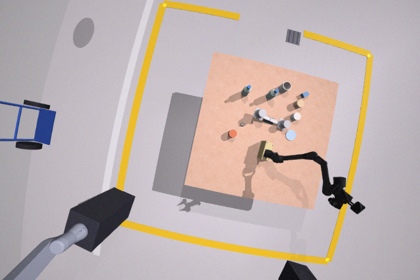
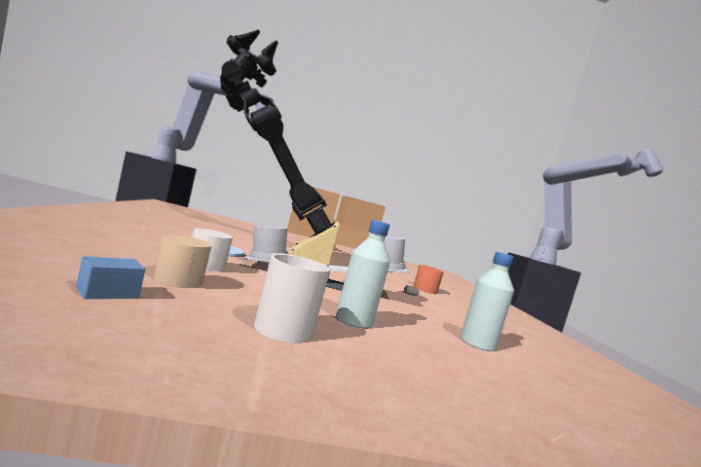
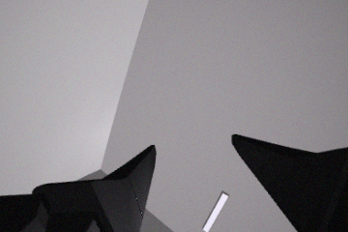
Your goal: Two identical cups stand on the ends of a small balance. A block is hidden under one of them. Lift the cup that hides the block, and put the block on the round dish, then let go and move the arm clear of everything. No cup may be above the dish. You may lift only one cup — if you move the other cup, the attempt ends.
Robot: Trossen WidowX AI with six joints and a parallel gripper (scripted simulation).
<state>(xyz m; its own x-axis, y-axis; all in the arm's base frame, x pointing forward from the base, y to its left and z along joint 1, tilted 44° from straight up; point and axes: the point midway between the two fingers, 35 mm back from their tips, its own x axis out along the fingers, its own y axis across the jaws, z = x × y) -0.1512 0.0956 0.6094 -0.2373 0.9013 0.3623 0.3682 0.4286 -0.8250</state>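
Right now my gripper tip is 57 cm above the grey cup, 42 cm short of it and 24 cm to the right of it. Round my gripper tip: small block: 59 cm below, 42 cm ahead, 26 cm to the left; then round pale blue dish: 63 cm below, 37 cm ahead, 14 cm to the left; then white cylinder: 60 cm below, 54 cm ahead, 16 cm to the left.
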